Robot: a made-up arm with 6 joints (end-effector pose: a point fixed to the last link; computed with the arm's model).
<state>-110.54 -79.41 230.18 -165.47 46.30 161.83</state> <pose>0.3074 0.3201 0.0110 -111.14 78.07 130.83</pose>
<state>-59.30 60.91 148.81 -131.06 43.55 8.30</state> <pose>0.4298 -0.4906 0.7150 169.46 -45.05 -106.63</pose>
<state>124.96 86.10 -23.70 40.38 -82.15 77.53</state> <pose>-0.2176 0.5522 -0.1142 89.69 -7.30 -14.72</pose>
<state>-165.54 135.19 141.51 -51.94 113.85 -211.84</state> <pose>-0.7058 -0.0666 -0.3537 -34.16 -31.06 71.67</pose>
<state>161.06 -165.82 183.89 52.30 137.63 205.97</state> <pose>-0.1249 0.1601 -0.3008 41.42 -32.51 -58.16</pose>
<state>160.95 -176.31 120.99 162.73 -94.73 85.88</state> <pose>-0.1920 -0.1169 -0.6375 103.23 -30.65 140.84</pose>
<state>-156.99 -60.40 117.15 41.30 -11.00 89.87</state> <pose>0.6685 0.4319 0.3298 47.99 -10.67 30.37</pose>
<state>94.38 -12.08 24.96 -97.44 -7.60 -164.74</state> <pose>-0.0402 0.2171 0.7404 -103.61 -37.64 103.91</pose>
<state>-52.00 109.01 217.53 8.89 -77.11 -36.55</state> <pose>0.1154 -0.4387 0.2373 39.84 -31.16 -62.14</pose>
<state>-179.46 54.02 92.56 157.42 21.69 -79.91</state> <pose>-0.6376 -0.1734 0.7236 -81.66 -18.18 -170.87</pose>
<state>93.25 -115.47 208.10 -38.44 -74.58 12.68</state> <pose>0.1614 -0.3375 -0.3470 116.31 49.94 -155.38</pose>
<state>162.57 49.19 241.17 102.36 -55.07 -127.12</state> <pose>-0.1866 0.0179 0.2943 -139.87 16.89 39.39</pose>
